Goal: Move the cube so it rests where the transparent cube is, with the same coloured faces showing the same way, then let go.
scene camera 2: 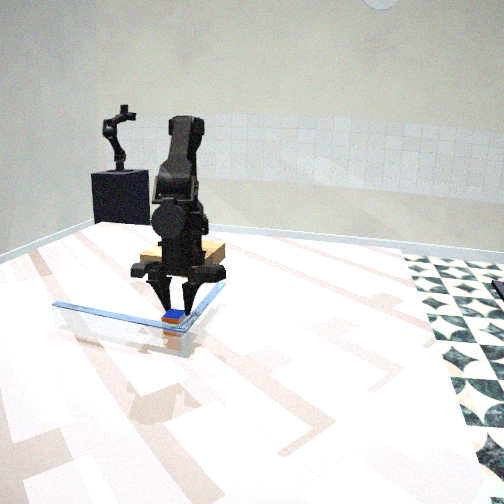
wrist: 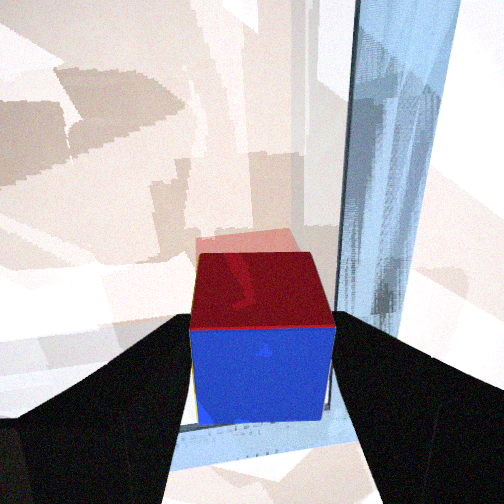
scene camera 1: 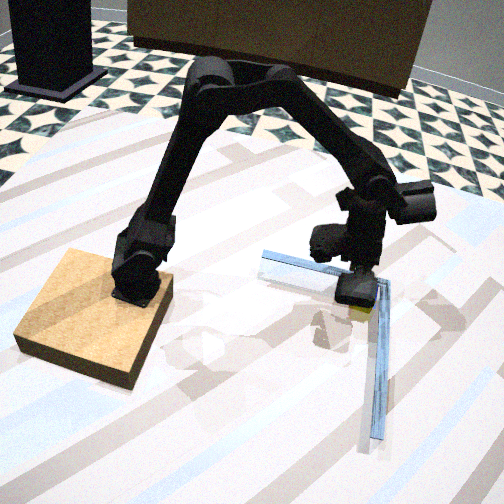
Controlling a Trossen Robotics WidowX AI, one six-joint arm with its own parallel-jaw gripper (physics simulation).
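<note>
The cube [wrist: 262,335] shows a red face toward the far side and a blue face toward the wrist camera, with a thin yellow edge at its left. My gripper [wrist: 262,400] has a black finger on each side of it and is shut on it. The transparent cube [wrist: 245,245] shows as a pale pink patch just beyond the red face, mostly overlapped by the cube. In scene camera 2 the cube [scene camera 2: 175,319] sits low at the corner of the blue rails, between the fingers [scene camera 2: 176,300]. In scene camera 1 the gripper [scene camera 1: 358,290] hides the cube.
Two translucent blue rails form an L on the floor, one long [scene camera 1: 379,360] and one short [scene camera 1: 300,268]; the long one stands just right of the cube [wrist: 395,160]. The arm's base sits on a wooden block [scene camera 1: 95,315]. A dark pedestal [scene camera 2: 120,197] carries a second arm far back.
</note>
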